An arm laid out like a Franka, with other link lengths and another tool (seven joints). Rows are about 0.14 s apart.
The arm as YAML. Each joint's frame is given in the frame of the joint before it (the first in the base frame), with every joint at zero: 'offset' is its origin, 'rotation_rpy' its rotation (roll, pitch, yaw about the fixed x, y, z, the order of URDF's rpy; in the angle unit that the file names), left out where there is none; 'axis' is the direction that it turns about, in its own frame. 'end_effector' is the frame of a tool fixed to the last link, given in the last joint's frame.
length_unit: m
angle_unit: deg
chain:
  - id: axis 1
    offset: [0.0, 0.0, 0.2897]
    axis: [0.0, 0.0, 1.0]
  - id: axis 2
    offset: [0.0, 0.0, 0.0]
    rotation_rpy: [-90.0, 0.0, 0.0]
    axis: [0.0, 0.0, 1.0]
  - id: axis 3
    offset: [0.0, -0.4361, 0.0]
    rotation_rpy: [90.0, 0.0, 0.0]
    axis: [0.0, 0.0, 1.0]
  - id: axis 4
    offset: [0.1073, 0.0, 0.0]
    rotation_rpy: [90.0, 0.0, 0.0]
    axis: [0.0, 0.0, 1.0]
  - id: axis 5
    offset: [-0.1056, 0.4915, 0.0]
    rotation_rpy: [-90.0, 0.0, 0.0]
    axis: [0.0, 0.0, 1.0]
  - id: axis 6
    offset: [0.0, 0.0, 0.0]
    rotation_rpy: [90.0, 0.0, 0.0]
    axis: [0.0, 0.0, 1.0]
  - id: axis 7
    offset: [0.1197, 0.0, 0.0]
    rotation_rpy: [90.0, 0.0, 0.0]
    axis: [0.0, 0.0, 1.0]
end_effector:
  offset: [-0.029, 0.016, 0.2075]
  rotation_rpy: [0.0, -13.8, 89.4]
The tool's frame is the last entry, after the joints.
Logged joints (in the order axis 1, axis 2, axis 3, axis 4, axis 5, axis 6, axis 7), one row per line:
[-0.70 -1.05 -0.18 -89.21 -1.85 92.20 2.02]
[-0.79 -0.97 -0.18 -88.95 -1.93 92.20 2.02]
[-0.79 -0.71 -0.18 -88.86 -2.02 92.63 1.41]
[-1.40 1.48 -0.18 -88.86 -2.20 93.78 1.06]
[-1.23 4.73 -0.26 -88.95 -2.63 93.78 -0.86]
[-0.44 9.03 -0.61 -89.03 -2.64 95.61 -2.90]
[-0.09 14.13 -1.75 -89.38 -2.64 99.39 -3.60]
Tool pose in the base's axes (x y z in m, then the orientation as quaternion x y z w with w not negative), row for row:
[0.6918 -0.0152 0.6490 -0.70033 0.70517 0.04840 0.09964]
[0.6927 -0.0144 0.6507 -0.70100 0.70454 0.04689 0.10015]
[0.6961 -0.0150 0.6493 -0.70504 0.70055 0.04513 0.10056]
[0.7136 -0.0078 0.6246 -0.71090 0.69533 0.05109 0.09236]
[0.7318 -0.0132 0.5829 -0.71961 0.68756 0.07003 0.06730]
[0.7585 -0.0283 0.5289 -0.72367 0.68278 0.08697 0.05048]
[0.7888 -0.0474 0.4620 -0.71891 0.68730 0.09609 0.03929]
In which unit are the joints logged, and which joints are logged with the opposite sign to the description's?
The joints are logged in degrees. Opposite sign: axis 1.
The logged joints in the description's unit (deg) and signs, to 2 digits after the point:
[0.70 -1.05 -0.18 -89.21 -1.85 92.20 2.02]
[0.79 -0.97 -0.18 -88.95 -1.93 92.20 2.02]
[0.79 -0.71 -0.18 -88.86 -2.02 92.63 1.41]
[1.40 1.48 -0.18 -88.86 -2.20 93.78 1.06]
[1.23 4.73 -0.26 -88.95 -2.63 93.78 -0.86]
[0.44 9.03 -0.61 -89.03 -2.64 95.61 -2.90]
[0.09 14.13 -1.75 -89.38 -2.64 99.39 -3.60]

